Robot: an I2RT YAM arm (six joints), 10 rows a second.
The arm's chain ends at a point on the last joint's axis. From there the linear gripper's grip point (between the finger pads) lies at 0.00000 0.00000 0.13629 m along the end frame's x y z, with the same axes.
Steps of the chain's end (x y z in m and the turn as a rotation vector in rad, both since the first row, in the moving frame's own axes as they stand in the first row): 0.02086, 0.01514, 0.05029, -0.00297, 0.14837, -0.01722; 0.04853, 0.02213, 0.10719, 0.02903, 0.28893, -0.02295; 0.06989, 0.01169, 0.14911, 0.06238, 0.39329, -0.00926; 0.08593, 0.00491, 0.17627, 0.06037, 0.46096, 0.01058; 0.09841, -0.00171, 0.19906, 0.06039, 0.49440, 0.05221; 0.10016, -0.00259, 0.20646, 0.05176, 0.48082, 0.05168; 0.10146, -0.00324, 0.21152, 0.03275, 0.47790, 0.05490
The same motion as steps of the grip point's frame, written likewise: 0.04101, 0.01537, 0.04879, -0.00297, 0.14837, -0.01722; 0.08731, 0.01778, 0.10148, 0.02903, 0.28893, -0.02295; 0.12205, 0.00317, 0.13845, 0.06238, 0.39329, -0.00926; 0.14656, -0.00270, 0.16181, 0.06037, 0.46096, 0.01058; 0.16322, -0.00788, 0.18251, 0.06039, 0.49440, 0.05221; 0.16332, -0.00771, 0.19083, 0.05176, 0.48082, 0.05168; 0.16422, -0.00578, 0.19618, 0.03275, 0.47790, 0.05490
